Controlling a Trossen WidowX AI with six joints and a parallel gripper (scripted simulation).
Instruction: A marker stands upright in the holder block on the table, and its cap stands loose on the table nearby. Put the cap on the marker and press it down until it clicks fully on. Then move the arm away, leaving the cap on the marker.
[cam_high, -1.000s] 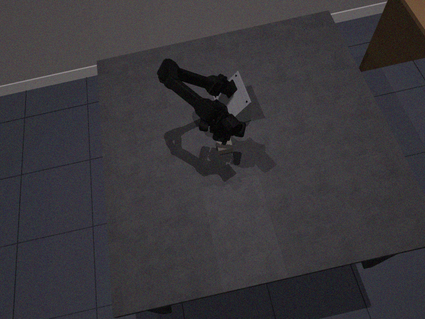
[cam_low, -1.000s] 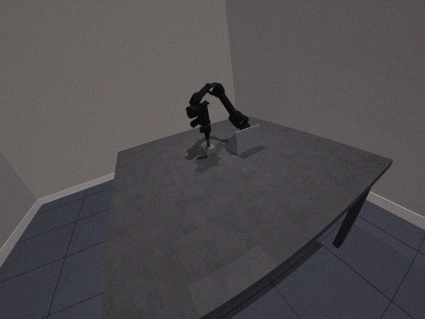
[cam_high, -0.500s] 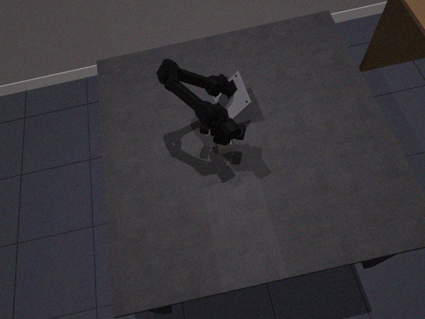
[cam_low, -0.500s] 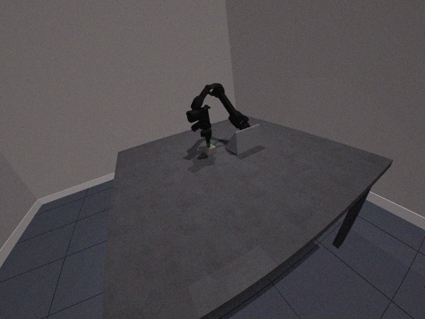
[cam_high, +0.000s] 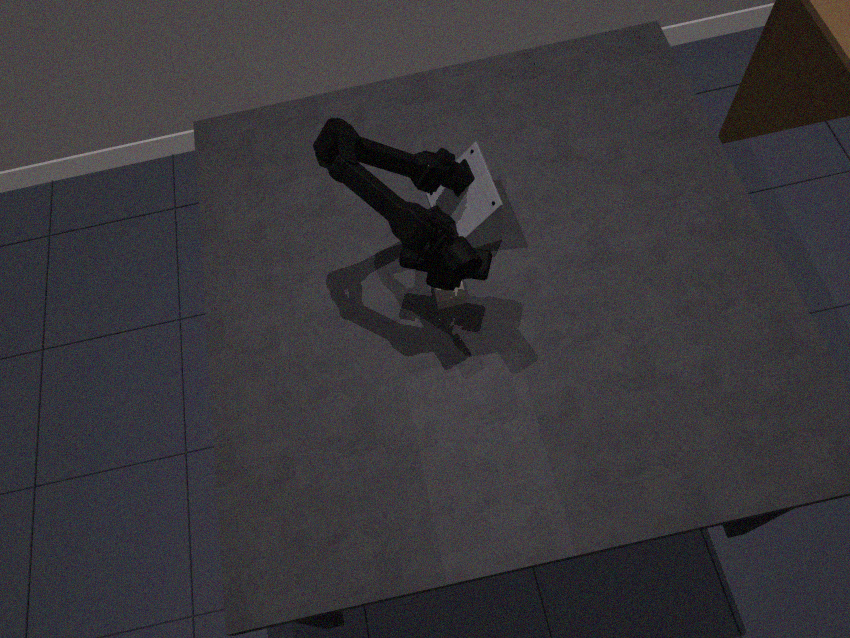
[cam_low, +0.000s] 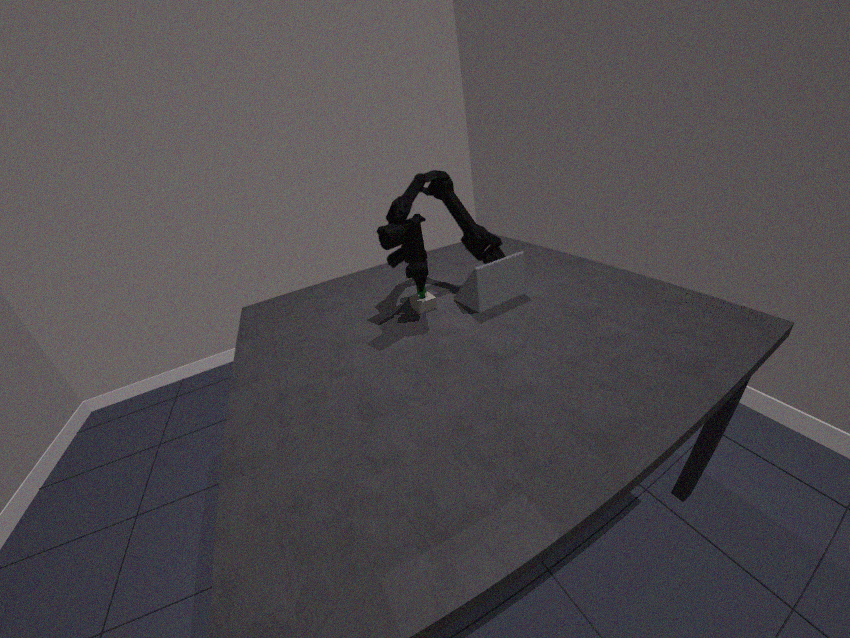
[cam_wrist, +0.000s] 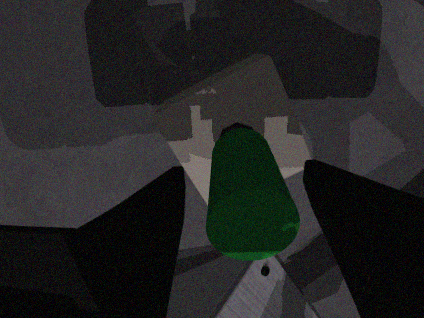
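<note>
Right now my gripper tip is right at the dark marker. Round my gripper tip: green cap (1 cm above).
</note>
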